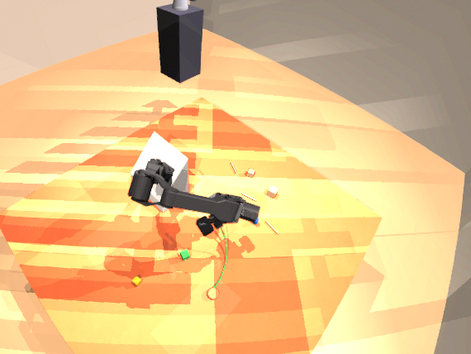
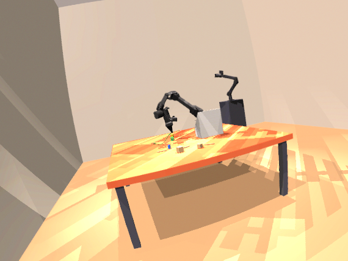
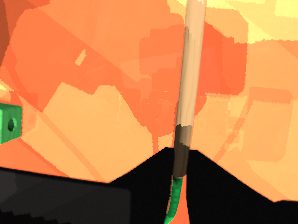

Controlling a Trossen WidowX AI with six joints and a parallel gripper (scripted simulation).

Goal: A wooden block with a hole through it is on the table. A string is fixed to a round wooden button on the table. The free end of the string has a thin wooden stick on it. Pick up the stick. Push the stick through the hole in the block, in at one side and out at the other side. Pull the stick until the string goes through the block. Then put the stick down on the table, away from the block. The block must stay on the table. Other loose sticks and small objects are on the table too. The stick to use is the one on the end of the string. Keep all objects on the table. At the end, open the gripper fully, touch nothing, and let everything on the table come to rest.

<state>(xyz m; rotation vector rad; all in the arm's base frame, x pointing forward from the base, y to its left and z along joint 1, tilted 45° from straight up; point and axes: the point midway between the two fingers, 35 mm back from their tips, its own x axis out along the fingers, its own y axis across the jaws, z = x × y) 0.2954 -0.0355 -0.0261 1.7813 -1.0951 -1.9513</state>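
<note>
Now: gripper tip 35 cm to the left of the yellow cube, 9 cm past it and 8 cm above it. The rest, counted from my gripper tip: blue piece: 16 cm to the left, 9 cm ahead, 8 cm below; green block: 15 cm to the right, 8 cm below, 3 cm behind; thin wooden stick: 1 cm behind.
</note>
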